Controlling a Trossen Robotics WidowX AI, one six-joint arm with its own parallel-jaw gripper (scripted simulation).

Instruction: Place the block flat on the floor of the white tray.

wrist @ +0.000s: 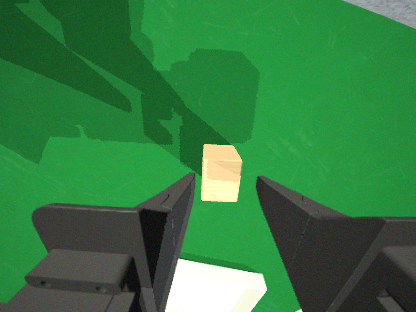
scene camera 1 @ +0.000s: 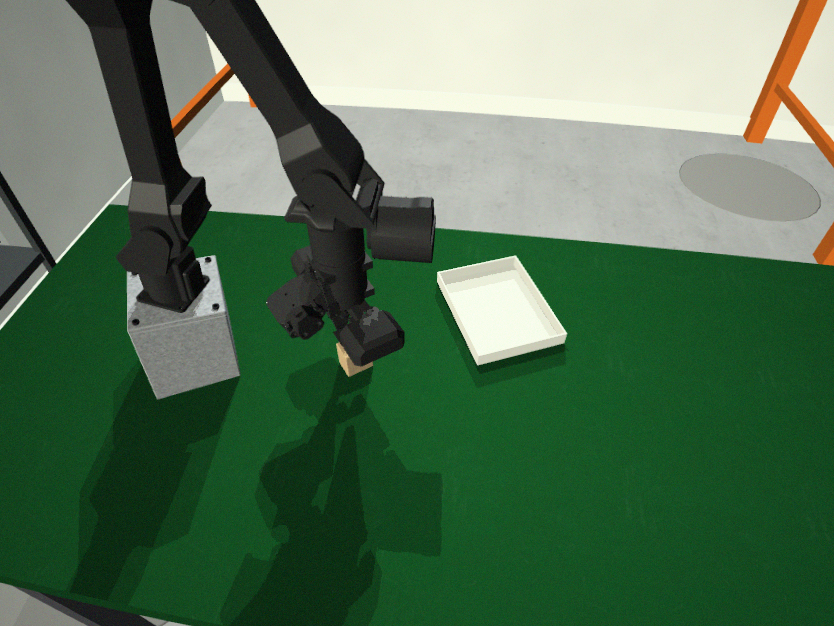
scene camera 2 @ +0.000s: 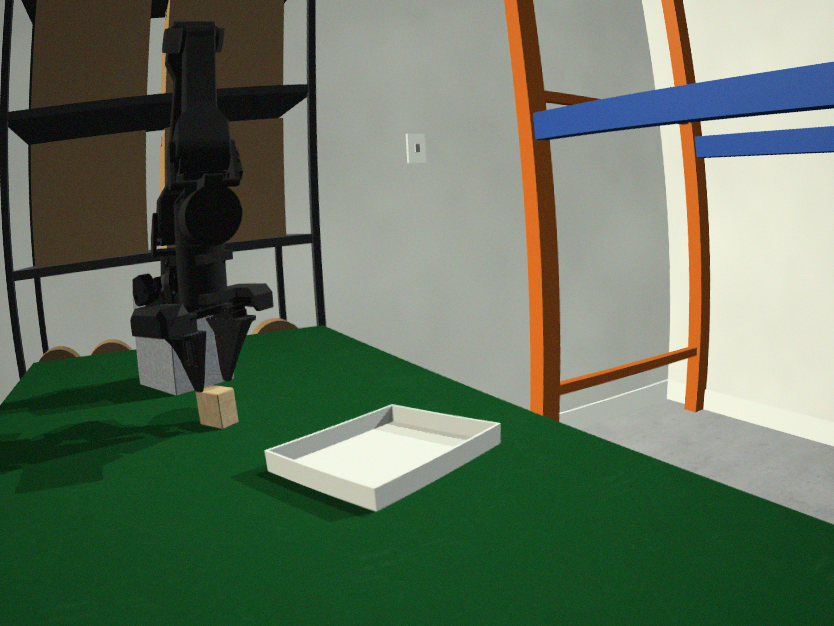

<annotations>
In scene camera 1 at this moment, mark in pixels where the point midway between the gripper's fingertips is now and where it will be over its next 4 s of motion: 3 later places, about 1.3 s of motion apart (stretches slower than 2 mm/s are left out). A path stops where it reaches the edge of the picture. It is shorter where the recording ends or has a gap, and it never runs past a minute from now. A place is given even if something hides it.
The gripper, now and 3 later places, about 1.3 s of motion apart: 349, 343; 356, 361; 351, 353; 352, 329
</annotations>
